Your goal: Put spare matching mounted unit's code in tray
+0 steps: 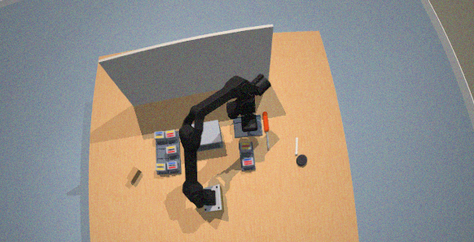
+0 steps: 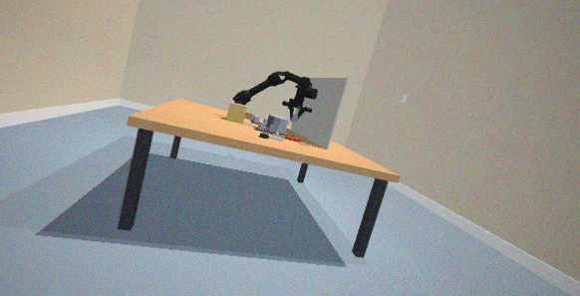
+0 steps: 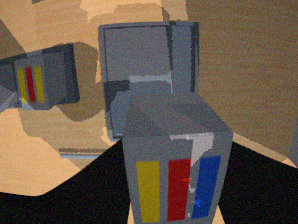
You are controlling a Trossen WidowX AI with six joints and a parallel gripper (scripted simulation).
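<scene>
Now: gripper tip 110 mm above the dark grey tray. Also, from my gripper tip: white stick: 120 mm behind, 210 mm to the right, 110 mm below; then mounted unit: 60 mm behind, 210 mm to the left, 70 mm below; then grey spare: 20 mm above.
</scene>
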